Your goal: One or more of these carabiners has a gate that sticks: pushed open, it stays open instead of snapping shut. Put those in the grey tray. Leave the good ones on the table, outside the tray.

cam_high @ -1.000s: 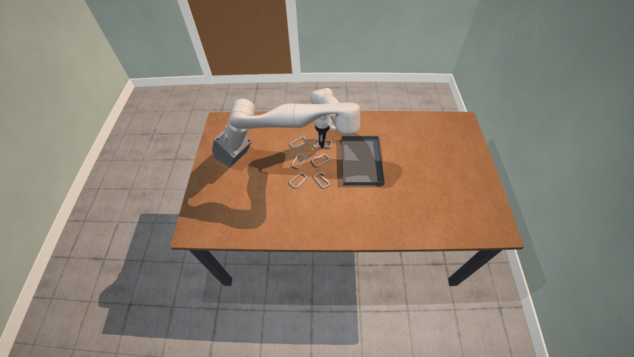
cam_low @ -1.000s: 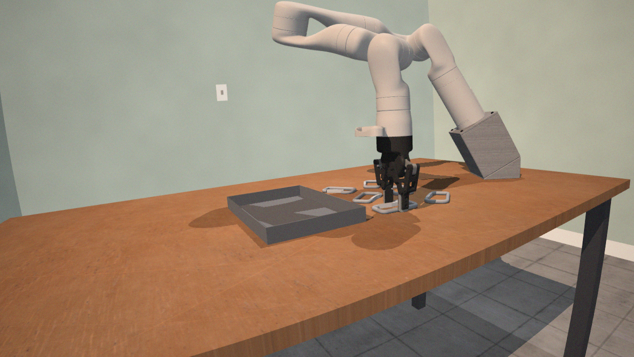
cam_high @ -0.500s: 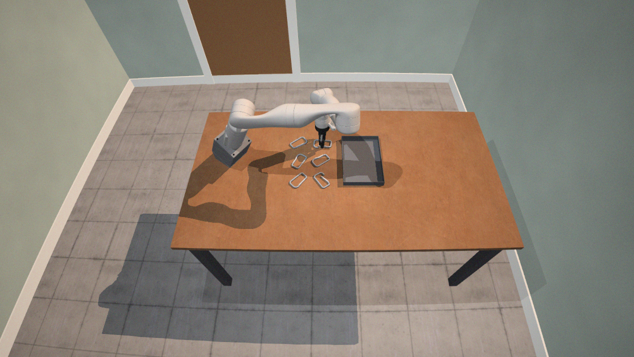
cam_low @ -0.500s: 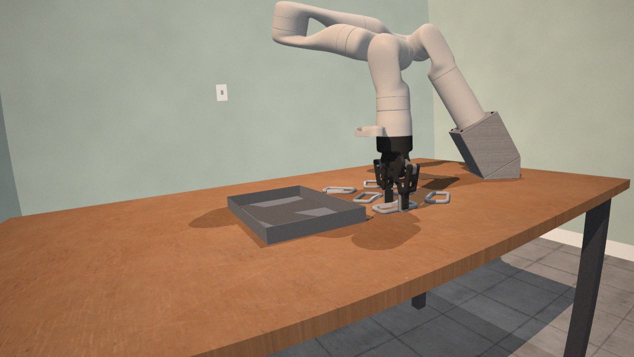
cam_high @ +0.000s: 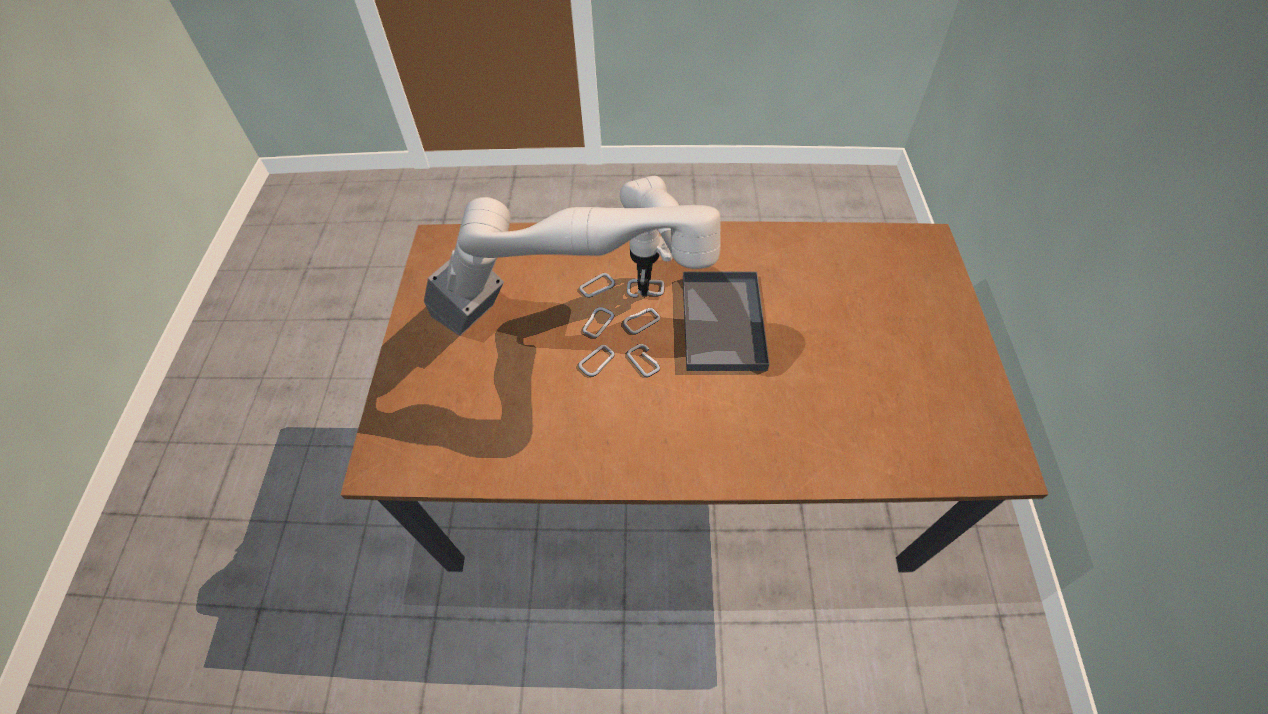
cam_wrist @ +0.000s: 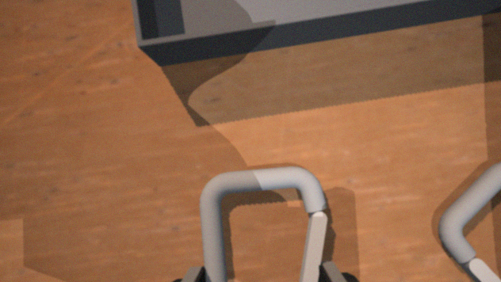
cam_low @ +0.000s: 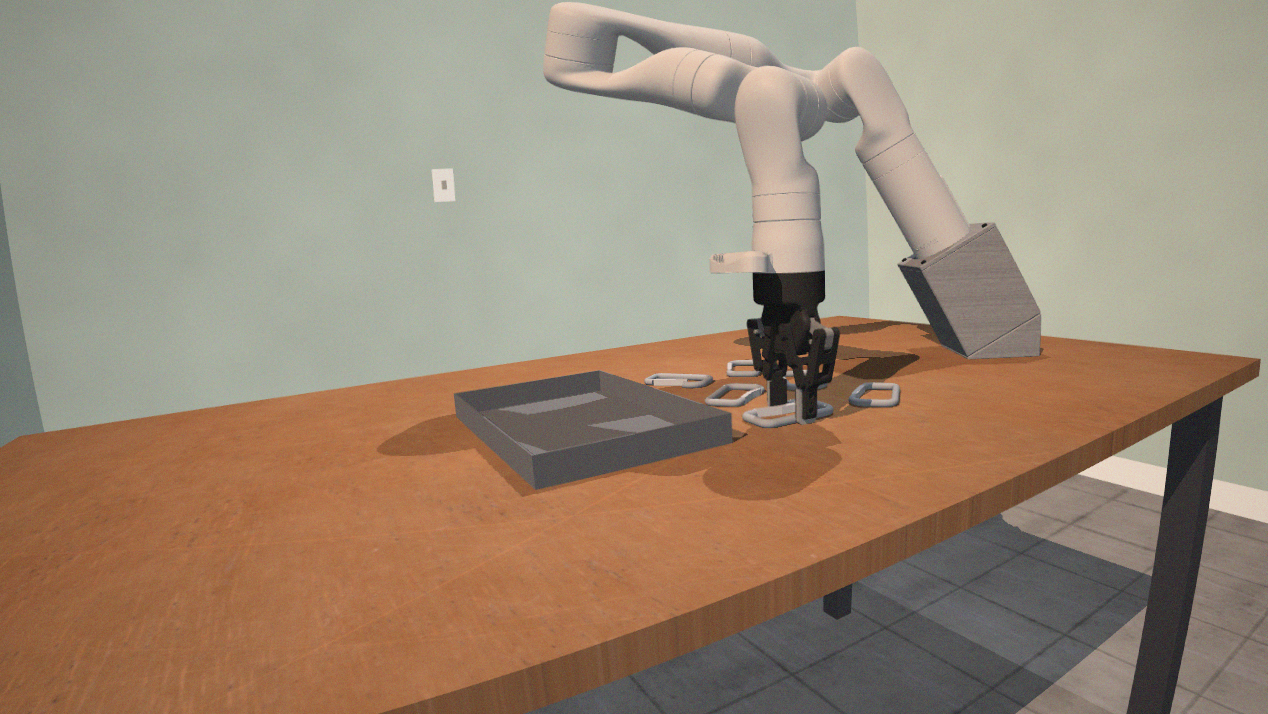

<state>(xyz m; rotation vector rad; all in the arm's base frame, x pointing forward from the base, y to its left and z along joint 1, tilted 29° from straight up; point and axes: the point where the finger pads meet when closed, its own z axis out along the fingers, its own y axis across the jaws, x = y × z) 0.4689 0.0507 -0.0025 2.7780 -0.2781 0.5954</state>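
Now: the carabiner gate 20 mm to the right of my hand and 10 mm below it. Round my hand: grey tray: 180 mm ahead, 150 mm to the right, 10 mm below.
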